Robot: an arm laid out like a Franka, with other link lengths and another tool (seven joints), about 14 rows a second.
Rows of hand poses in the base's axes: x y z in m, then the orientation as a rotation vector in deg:
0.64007 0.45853 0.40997 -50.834 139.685 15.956
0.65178 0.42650 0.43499 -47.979 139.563 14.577
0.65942 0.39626 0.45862 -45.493 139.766 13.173
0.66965 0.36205 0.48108 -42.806 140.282 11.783
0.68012 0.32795 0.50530 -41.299 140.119 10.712
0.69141 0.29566 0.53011 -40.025 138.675 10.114
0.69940 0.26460 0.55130 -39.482 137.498 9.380
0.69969 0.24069 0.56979 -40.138 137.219 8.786
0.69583 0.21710 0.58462 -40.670 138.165 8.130
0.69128 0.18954 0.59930 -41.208 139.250 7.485
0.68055 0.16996 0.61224 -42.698 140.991 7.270
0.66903 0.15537 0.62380 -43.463 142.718 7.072
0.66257 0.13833 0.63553 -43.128 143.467 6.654
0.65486 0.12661 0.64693 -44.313 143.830 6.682
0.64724 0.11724 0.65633 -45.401 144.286 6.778
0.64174 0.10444 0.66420 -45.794 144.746 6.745
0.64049 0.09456 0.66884 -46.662 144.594 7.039
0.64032 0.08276 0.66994 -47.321 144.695 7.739
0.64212 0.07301 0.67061 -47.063 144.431 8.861
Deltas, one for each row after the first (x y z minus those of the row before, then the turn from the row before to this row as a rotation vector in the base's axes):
0.01171 -0.03203 0.02502 -0.027 -1.046 -2.256
0.00764 -0.03024 0.02363 -0.269 -0.653 -2.068
0.01023 -0.03421 0.02246 -0.311 -0.352 -2.260
0.01047 -0.03410 0.02422 -0.252 -0.675 -1.267
0.01129 -0.03229 0.02481 0.333 -1.702 -0.819
0.00799 -0.03106 0.02119 -0.041 -1.370 -0.381
0.00029 -0.02391 0.01849 -0.528 -0.305 0.361
-0.00386 -0.02359 0.01483 -0.836 0.812 0.067
-0.00455 -0.02756 0.01468 -0.861 0.950 0.051
-0.01073 -0.01958 0.01294 -1.000 1.840 0.701
-0.01152 -0.01459 0.01156 -0.781 1.702 0.196
-0.00646 -0.01704 0.01173 -0.385 0.532 -0.442
-0.00771 -0.01172 0.01140 -0.380 0.574 0.762
-0.00762 -0.00937 0.00940 -0.334 0.663 0.687
-0.00550 -0.01280 0.00787 -0.244 0.497 0.182
-0.00125 -0.00988 0.00464 0.017 0.113 0.676
-0.00017 -0.01180 0.00110 0.268 0.409 0.558
0.00180 -0.00975 0.00067 0.880 -0.001 0.068

